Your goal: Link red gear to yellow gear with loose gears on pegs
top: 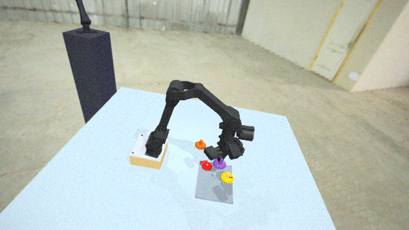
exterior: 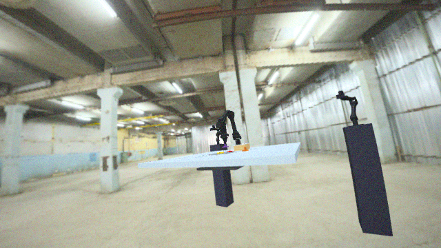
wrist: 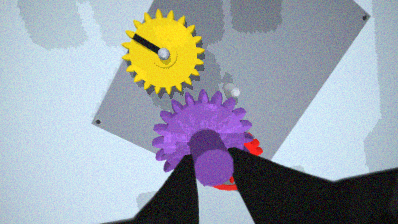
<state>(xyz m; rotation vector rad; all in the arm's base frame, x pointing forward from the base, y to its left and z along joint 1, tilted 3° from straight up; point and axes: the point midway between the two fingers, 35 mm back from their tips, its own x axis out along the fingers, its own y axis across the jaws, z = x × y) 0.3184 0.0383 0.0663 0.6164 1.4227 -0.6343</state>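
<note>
The purple gear is 10 mm below my gripper tip. Round my gripper tip: orange gear: 150 mm to the left, 120 mm behind, 70 mm below; yellow gear: 70 mm below, 50 mm ahead, 30 mm to the right; red gear: 70 mm below, 60 mm behind, 10 mm to the left.
</note>
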